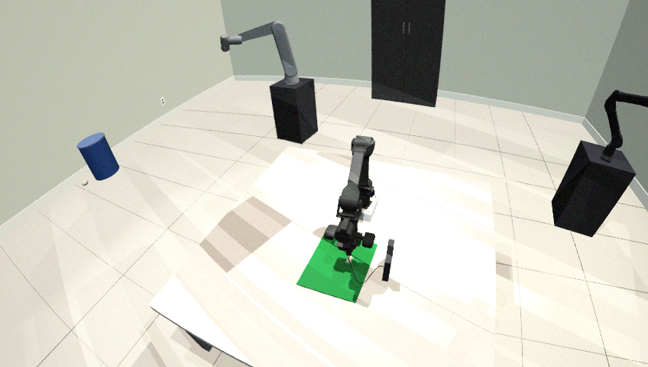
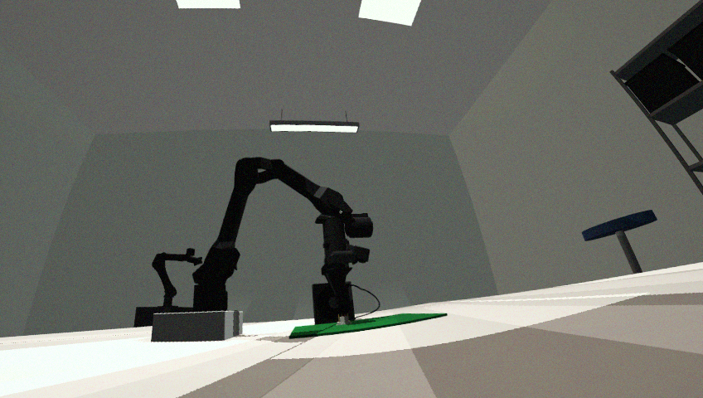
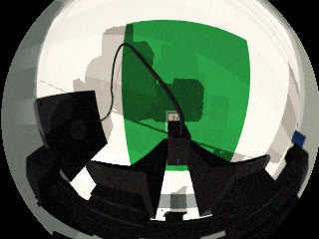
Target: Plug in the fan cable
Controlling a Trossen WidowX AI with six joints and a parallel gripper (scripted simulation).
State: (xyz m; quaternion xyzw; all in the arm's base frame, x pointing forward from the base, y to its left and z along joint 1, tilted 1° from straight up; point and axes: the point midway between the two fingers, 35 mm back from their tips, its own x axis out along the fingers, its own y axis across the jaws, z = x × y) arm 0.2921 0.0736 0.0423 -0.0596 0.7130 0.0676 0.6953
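Now: the white four-pin header 60 mm below my gripper tip. From my gripper tip the other things lie so: black plug (10 mm ahead, 10 mm above); then fan (20 mm behind, 150 mm to the left); then green board (40 mm ahead, 30 mm to the right, 80 mm below).
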